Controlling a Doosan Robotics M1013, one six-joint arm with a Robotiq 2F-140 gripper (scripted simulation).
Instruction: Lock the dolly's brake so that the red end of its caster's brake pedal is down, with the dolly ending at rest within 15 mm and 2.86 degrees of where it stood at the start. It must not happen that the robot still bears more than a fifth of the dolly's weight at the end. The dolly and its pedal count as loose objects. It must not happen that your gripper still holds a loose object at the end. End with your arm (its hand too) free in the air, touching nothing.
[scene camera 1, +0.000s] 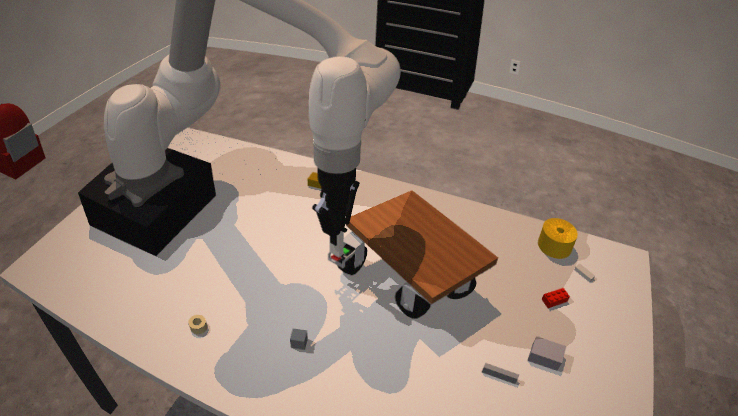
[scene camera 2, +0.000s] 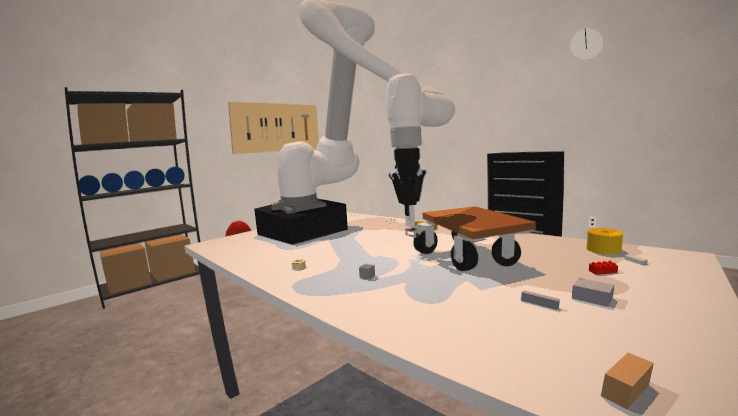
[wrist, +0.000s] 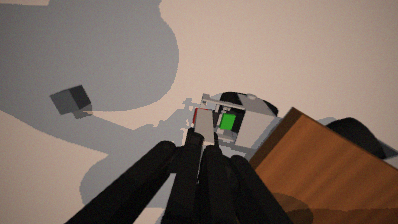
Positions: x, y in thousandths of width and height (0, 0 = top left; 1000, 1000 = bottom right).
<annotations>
My gripper (scene camera 1: 456, 609): 1.13 m from the lens. A yellow cylinder (scene camera 1: 755, 573): 1.35 m from the lens.
</annotations>
